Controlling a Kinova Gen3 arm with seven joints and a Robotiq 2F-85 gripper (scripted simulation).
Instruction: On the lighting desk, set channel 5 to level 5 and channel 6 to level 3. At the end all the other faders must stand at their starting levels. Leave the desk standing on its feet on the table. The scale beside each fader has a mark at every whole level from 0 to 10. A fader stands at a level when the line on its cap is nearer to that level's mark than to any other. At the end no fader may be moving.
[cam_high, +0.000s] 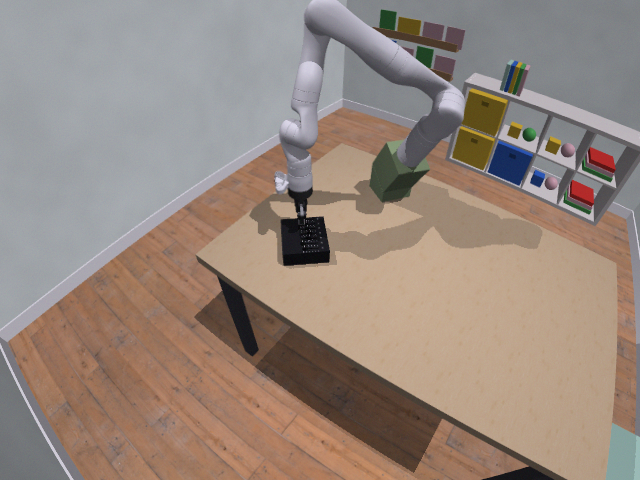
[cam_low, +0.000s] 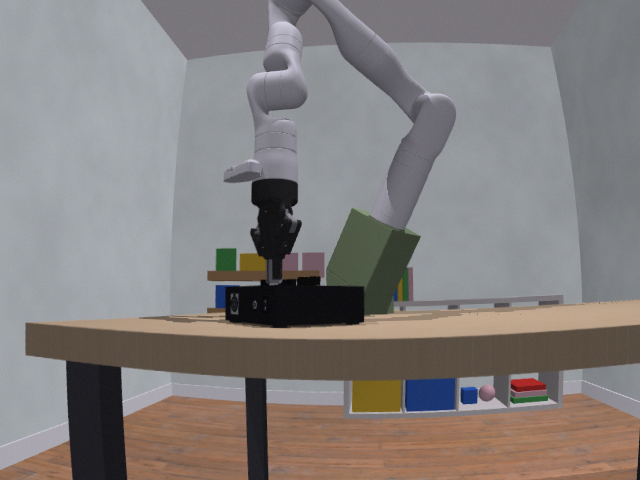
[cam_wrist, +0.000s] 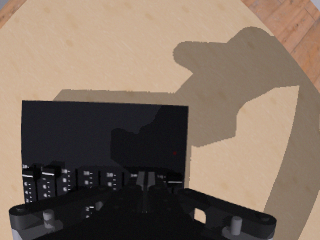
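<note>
Right now the channel 5 fader is 30 mm to the left of my hand and 10 mm below it. From my hand the other things lie so: channel 6 fader (10 mm behind, 10 mm to the left, 10 mm below).
</note>
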